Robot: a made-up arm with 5 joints. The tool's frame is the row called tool.
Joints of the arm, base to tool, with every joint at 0 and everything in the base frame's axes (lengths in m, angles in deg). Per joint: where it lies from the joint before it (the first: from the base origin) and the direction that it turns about. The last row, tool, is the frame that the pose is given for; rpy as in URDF.
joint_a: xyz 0 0 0.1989 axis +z
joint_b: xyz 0 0 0 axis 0 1 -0.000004
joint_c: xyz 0.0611 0 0.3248 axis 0 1 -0.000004
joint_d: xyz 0.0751 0 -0.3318 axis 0 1 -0.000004
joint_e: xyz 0.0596 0 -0.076 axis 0 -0.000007 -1
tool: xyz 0 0 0 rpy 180 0 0
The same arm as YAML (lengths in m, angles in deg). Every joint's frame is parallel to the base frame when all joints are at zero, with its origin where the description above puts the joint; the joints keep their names.
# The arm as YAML. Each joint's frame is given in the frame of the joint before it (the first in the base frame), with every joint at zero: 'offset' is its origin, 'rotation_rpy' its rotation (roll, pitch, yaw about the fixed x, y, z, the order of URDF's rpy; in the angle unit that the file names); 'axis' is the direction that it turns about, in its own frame. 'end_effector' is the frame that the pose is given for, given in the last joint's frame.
length_unit: m
angle_unit: deg
chain:
  - id: joint_a
    offset: [0.0, 0.0, 0.1989]
    rotation_rpy: [0.0, 0.0, 0.0]
    axis: [0.0, 0.0, 1.0]
  - id: joint_b
    offset: [0.0, 0.0, 0.0]
    rotation_rpy: [0.0, 0.0, 0.0]
    axis: [0.0, 1.0, 0.0]
  - id: joint_c
    offset: [0.0611, 0.0, 0.3248]
    rotation_rpy: [0.0, 0.0, 0.0]
    axis: [0.0, 1.0, 0.0]
  - id: joint_d
    offset: [0.0751, 0.0, -0.3318]
    rotation_rpy: [0.0, 0.0, 0.0]
    axis: [0.0, 1.0, 0.0]
  - id: joint_e
    offset: [0.0596, 0.0, -0.076]
    rotation_rpy: [0.0, 0.0, 0.0]
    axis: [0.0, 0.0, -1.0]
end_effector:
  offset: [0.0, 0.0, 0.0]
  rotation_rpy: [180.0, 0.0, 0.0]

